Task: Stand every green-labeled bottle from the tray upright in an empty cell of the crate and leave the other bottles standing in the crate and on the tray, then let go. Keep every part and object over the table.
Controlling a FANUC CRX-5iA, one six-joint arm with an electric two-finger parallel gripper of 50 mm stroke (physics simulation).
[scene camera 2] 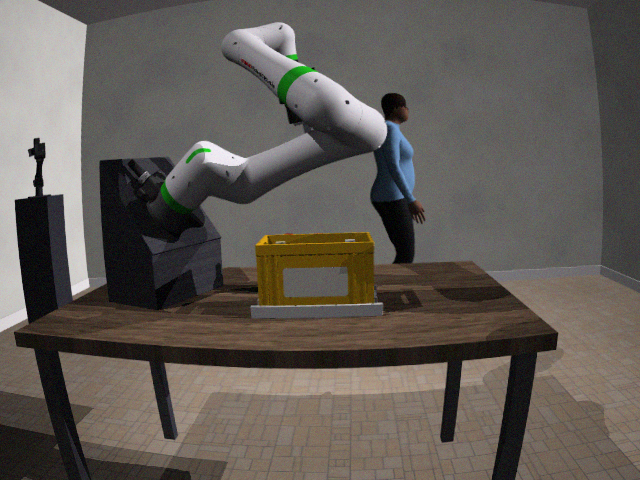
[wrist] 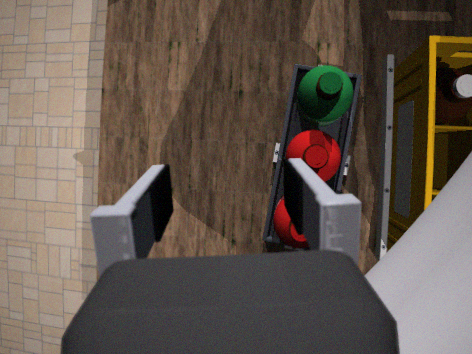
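Pixels of known places: gripper, fingertip midpoint: point(wrist: 227, 185); arm's base, origin of the base link: point(scene camera 2: 165, 211).
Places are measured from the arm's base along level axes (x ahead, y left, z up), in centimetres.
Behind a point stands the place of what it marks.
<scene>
In the wrist view a green bottle point(wrist: 325, 95) @[x 51.4, y 2.3, z -10.0 cm] stands at the far end of a narrow dark tray point(wrist: 288, 115) @[x 50.9, y 6.8, z -22.4 cm]. Two red bottles stand in line with it, one in the middle point(wrist: 314, 155) @[x 44.4, y 4.2, z -9.0 cm] and one at the near end point(wrist: 290, 222) @[x 36.6, y 7.5, z -10.2 cm], partly hidden by the right finger. The yellow crate point(scene camera 2: 315, 250) @[x 41.4, y -26.7, z -9.1 cm] point(wrist: 433, 100) @[x 49.5, y -9.3, z -7.5 cm] is right of the tray. One of its cells holds a dark bottle with a white cap point(wrist: 465, 86) @[x 51.0, y -13.6, z -8.7 cm]; its other cells are largely hidden. My gripper point(wrist: 227, 185) @[x 43.2, y 9.8, z 18.4 cm] is open and empty, above and left of the tray's near part. The arm largely hides it in the scene view.
A light rail point(scene camera 2: 316, 310) @[x 41.0, y -27.8, z -23.1 cm] point(wrist: 386, 160) @[x 43.0, y -7.2, z -22.0 cm] runs beside the crate on the wooden table point(scene camera 2: 439, 325) @[x 67.4, y -41.4, z -25.0 cm]. The arm's dark base housing point(scene camera 2: 129, 248) @[x -8.7, y -13.2, z -8.6 cm] stands left of the crate. The table's edge and tiled floor show left of the gripper. A person point(scene camera 2: 395, 165) is behind the table.
</scene>
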